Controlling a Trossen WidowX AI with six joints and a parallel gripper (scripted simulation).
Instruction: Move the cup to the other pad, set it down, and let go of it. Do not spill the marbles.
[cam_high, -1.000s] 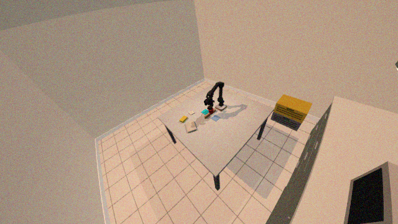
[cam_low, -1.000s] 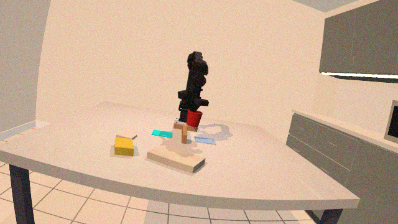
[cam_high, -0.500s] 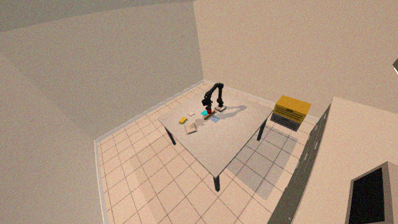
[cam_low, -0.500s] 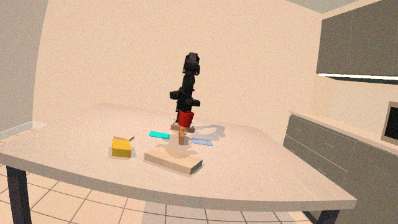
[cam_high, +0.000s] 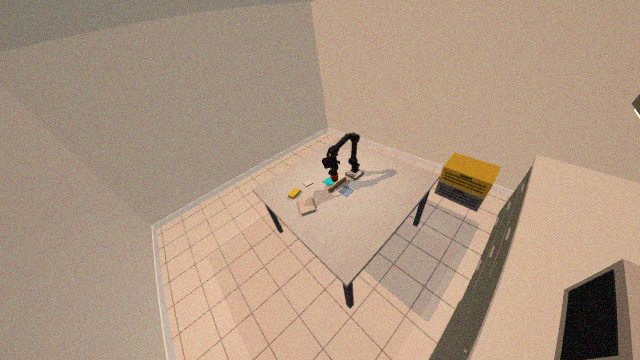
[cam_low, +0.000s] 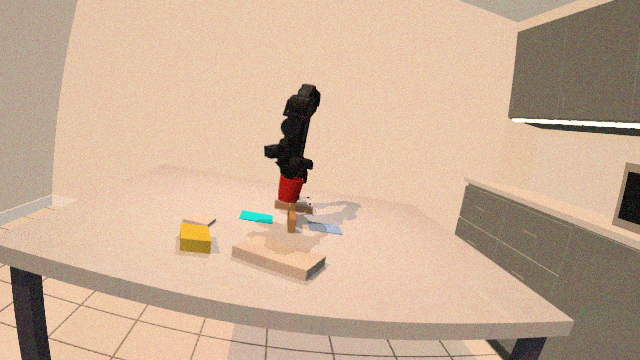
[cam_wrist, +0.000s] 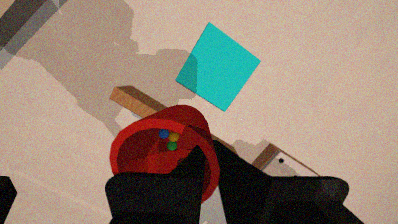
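My gripper tip is 12 cm above the cyan pad, 7 cm to the left of it and 2 cm short of it. Round my gripper tip: wooden t-shaped bar: 10 cm below, 4 cm to the left, 2 cm ahead; red cup: 3 cm ahead, 2 cm to the left; blue-grey pad: 15 cm to the left, 12 cm below, 2 cm ahead.
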